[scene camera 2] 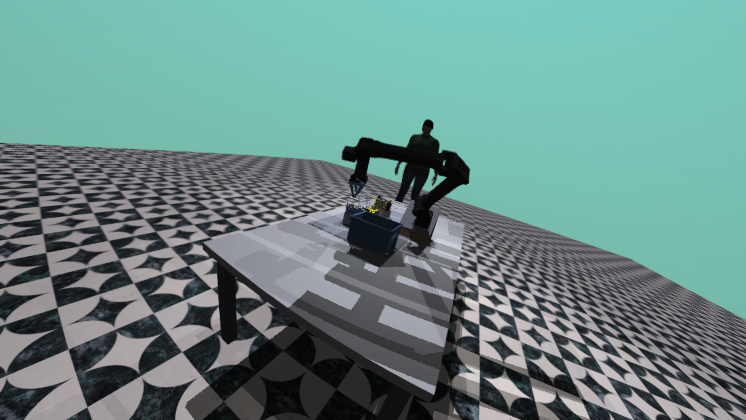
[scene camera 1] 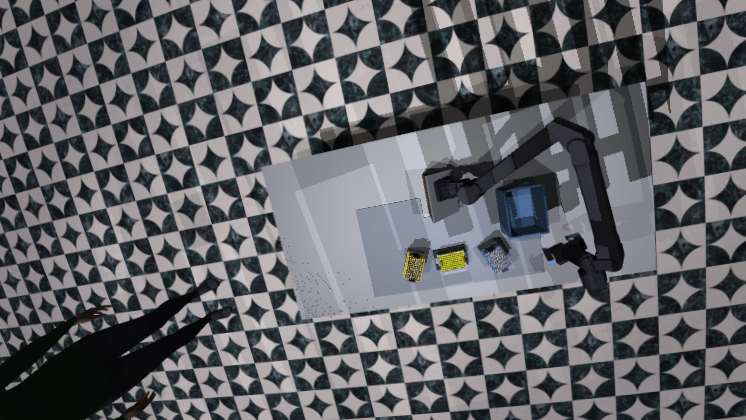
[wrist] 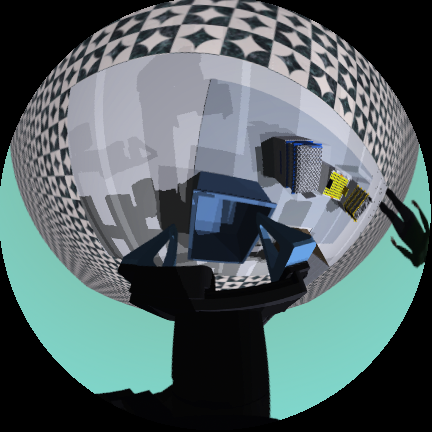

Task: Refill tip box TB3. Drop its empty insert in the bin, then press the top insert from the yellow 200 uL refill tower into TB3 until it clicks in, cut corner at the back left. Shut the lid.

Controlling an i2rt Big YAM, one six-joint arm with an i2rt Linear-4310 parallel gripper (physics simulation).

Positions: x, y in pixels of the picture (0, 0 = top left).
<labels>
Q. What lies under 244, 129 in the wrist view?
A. A grey mat.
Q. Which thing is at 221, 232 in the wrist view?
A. A blue bin.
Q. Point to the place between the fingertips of my gripper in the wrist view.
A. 214, 222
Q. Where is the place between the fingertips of my gripper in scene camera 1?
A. At 553, 243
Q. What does my gripper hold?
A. Nothing.
</labels>
